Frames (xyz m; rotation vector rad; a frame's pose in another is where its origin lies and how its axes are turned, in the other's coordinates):
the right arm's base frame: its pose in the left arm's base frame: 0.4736 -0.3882 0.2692 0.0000 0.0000 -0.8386
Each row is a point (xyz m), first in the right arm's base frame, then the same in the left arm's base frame.
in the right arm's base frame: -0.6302 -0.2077 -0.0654
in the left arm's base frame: -0.1022 -0.0584 0.2038
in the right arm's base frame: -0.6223 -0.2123 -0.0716
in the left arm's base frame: -0.1003 -0.0673 0.1976
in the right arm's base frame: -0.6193 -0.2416 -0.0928
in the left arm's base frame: -0.1201 -0.0891 0.1764
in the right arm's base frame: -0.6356 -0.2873 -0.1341
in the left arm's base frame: -0.1650 -0.1076 0.1351
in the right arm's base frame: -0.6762 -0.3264 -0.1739
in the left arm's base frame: -0.2212 -0.1035 0.0953
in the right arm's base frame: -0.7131 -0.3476 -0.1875
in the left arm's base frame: -0.2616 -0.0902 0.0817
